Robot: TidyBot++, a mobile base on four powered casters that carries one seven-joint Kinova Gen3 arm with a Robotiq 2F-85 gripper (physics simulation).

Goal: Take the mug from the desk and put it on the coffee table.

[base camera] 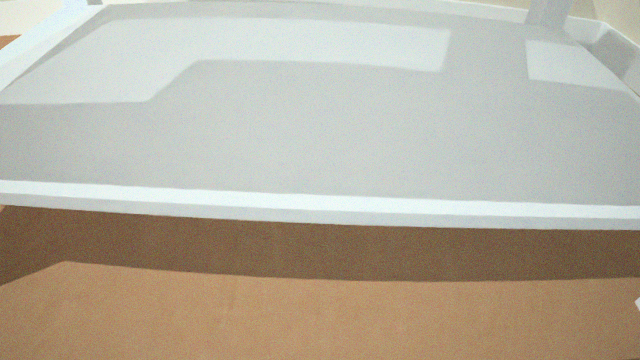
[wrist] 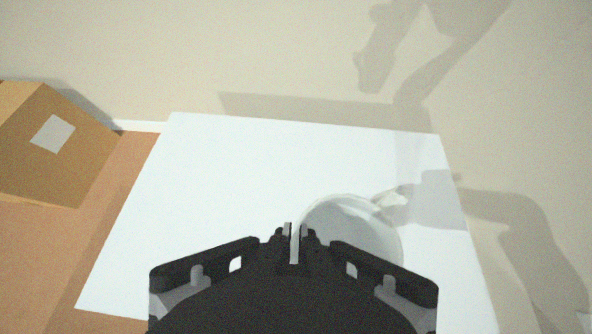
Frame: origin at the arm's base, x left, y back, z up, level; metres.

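Seen in the pictures: gripper, fingertip midpoint: (wrist: 295,232).
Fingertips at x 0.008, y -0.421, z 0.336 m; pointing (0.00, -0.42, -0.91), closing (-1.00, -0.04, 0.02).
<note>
Offsets run from my fingertips to a thing's top centre. "spot": to the spot under its first point. Level surfaces: height alone.
My gripper (wrist: 295,232) is shut on the near-left rim of the white mug {spot: dx -0.065, dy -0.015, dz -0.034 m} (wrist: 352,227) in the wrist view. The mug's open top faces the camera and its handle points to the upper right; the gripper hides its lower left part. Gripper and mug are over a white table top {dz -0.283 m} (wrist: 235,165). The view from above does not show clearly how far the mug's base is from that top, nor whether this is the desk or the coffee table. Neither mug nor gripper shows in the base camera view.
A cardboard box {spot: dx +1.134, dy -0.244, dz -0.624 m} (wrist: 75,170) stands on the wooden floor {dz -0.732 m} (wrist: 30,240) (base camera: 320,320) left of the table top. Walls (wrist: 280,50) border its far and right sides, with arm shadows on them. A white-edged grey panel {dz -0.583 m} (base camera: 320,135) spans the base camera view.
</note>
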